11 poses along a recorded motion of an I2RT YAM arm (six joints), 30 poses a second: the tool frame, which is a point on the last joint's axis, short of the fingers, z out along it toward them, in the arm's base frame.
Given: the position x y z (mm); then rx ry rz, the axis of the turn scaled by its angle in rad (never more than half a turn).
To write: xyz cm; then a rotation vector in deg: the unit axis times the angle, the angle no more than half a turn. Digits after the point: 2 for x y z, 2 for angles.
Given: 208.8, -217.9, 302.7, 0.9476, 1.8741, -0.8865
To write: 20.88, -21.79, 30.27, 54.29, 107.38, -50.79
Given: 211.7, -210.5, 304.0, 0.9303, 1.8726, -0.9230
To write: 21.17, -21.05, 30.40, 53.30, 107.29, -52.88
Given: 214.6, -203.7, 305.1, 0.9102, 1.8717, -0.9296
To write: 21.46, -20.37, 30.51, 52.15, 107.24, -53.26
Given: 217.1, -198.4, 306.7, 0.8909, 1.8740, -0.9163
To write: 21.71, -19.84, 30.67, 51.04, 107.37, -52.50
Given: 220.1, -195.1, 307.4, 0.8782, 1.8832, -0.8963
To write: 22.01, -19.51, 30.74, 50.32, 107.90, -51.35
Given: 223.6, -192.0, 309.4, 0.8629, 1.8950, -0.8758
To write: 22.36, -19.20, 30.94, 49.44, 108.58, -50.18
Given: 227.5, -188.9, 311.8, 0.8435, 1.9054, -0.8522
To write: 22.75, -18.89, 31.18, 48.33, 109.17, -48.83
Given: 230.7, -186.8, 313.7, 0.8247, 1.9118, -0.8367
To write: 23.07, -18.68, 31.37, 47.25, 109.54, -47.94
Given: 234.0, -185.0, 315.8, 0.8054, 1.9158, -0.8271
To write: 23.40, -18.50, 31.58, 46.15, 109.77, -47.39
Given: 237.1, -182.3, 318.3, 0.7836, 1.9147, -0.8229
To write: 23.71, -18.23, 31.83, 44.90, 109.70, -47.15
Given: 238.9, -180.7, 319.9, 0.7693, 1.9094, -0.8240
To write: 23.89, -18.07, 31.99, 44.08, 109.40, -47.21
